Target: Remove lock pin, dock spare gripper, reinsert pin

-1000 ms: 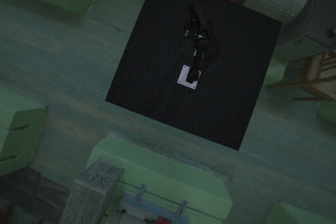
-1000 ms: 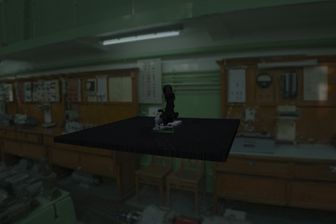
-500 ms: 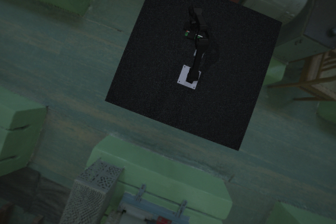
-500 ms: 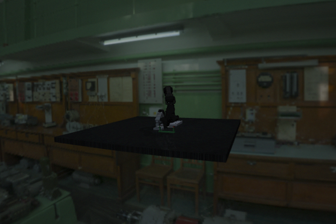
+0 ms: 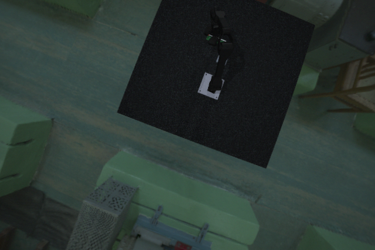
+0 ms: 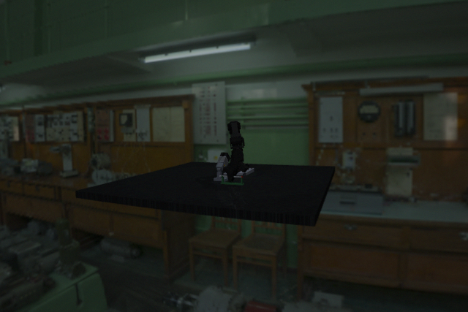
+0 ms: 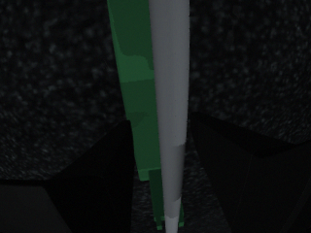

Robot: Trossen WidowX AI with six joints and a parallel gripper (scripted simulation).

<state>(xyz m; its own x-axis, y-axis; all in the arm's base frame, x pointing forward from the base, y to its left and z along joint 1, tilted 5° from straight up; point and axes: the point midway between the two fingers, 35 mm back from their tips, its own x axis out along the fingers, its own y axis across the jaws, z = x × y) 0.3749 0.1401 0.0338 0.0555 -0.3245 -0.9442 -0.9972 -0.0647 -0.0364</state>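
The green bracket lies 1 cm to the left of my gripper tip and 1 cm above it. Also, from my gripper tip: spare gripper 11 cm behind, 11 cm to the right, 10 cm above; then mount 9 cm behind, 11 cm to the right, 4 cm above.
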